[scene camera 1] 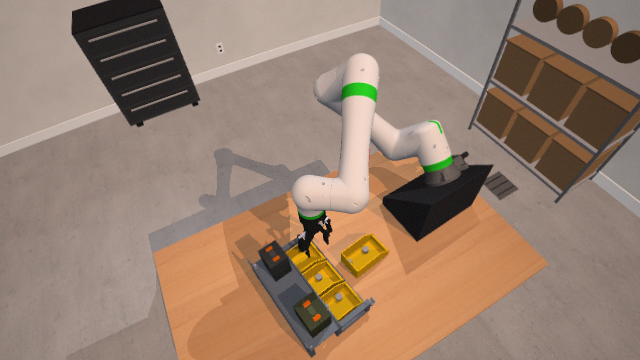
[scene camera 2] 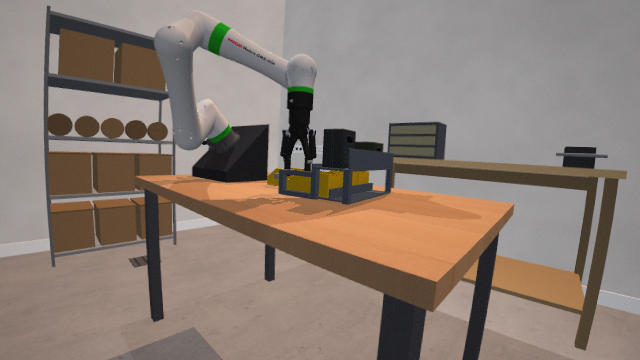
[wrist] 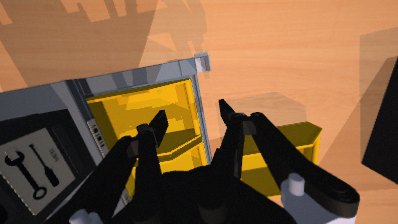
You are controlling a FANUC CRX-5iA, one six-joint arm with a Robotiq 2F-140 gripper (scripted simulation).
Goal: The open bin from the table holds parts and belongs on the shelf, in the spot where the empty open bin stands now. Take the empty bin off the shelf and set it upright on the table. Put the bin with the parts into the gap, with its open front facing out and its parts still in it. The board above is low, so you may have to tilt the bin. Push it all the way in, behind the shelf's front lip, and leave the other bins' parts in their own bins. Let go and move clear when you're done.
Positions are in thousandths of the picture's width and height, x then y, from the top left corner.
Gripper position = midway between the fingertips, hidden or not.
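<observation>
A grey shelf (scene camera 2: 562, 446) is part of the robot's scene, and so is the gripper (scene camera 2: 463, 493), which can be seen as well at (wrist: 486, 502).
</observation>
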